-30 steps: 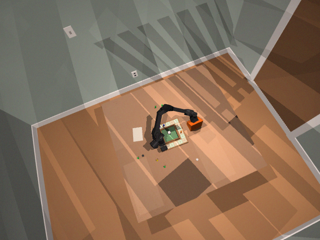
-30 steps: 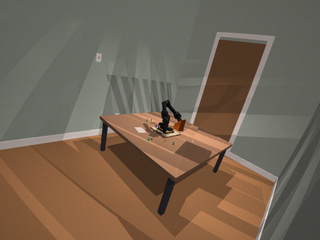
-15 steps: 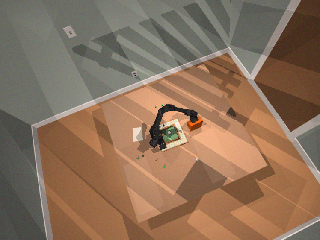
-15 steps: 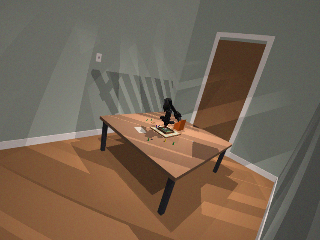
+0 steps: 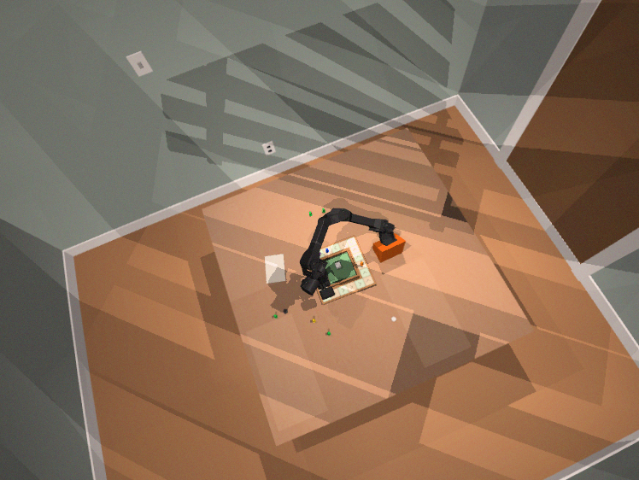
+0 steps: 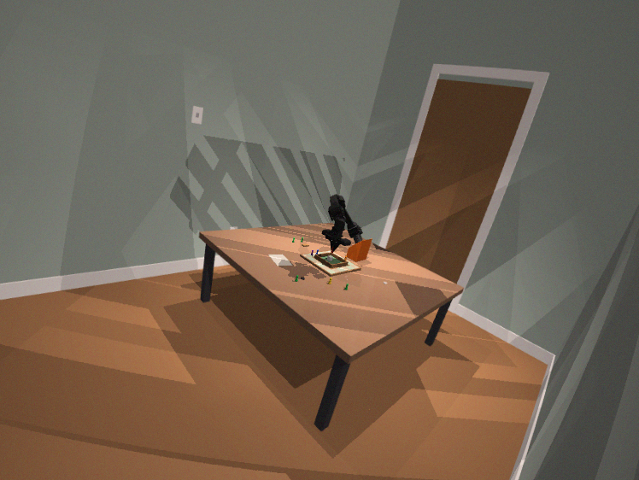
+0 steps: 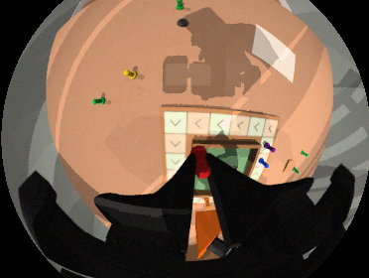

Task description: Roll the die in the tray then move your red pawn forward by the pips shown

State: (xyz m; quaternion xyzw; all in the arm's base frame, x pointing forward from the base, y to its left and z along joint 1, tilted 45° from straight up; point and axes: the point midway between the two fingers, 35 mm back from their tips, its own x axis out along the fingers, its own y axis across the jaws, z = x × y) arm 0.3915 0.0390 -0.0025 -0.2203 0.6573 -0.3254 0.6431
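Right now my gripper tip is 130 mm above the green felt tray, 120 mm past it and 60 mm to the left of it. Also, from my gripper tip: red pawn (10 mm above); grey-white die (120 mm behind, 110 mm below, 80 mm to the right); purple pawn (190 mm to the right, 110 mm below, 70 mm behind).
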